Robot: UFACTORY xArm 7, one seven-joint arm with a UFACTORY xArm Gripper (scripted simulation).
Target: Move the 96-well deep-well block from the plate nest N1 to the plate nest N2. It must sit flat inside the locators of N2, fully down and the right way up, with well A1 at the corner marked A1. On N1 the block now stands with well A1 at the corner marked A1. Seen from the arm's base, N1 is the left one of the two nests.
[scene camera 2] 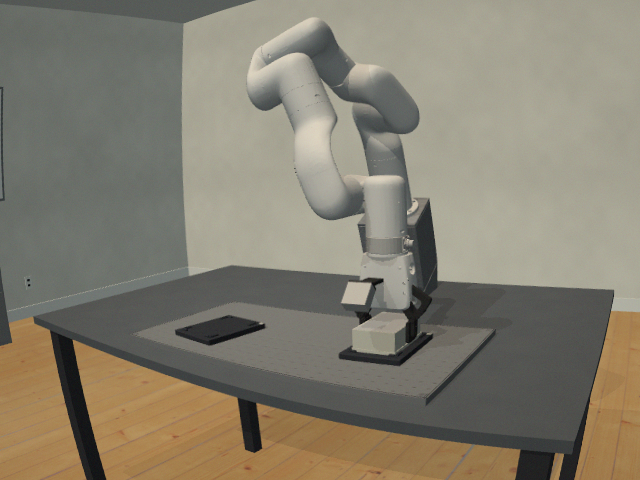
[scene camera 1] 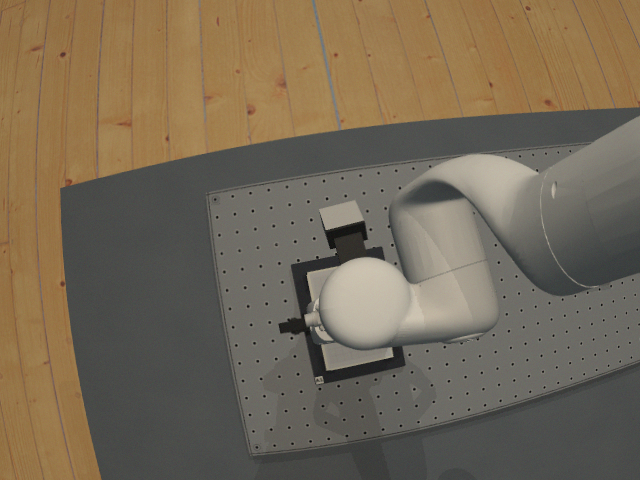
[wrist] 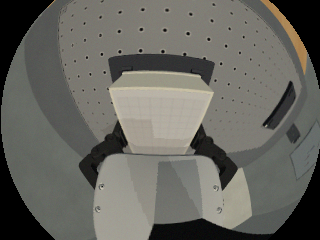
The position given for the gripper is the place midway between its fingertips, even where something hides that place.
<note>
In view: the gripper (scene camera 2: 388,338), a deep-well block (scene camera 2: 384,334) and a nest N1 (scene camera 1: 315,351).
The deep-well block also shows in scene camera 1 (scene camera 1: 336,356) and in the wrist view (wrist: 160,112). The gripper shows as well in scene camera 1 (scene camera 1: 349,316) and in the wrist view (wrist: 159,118). The nest N1 is seen too in the wrist view (wrist: 140,62).
</note>
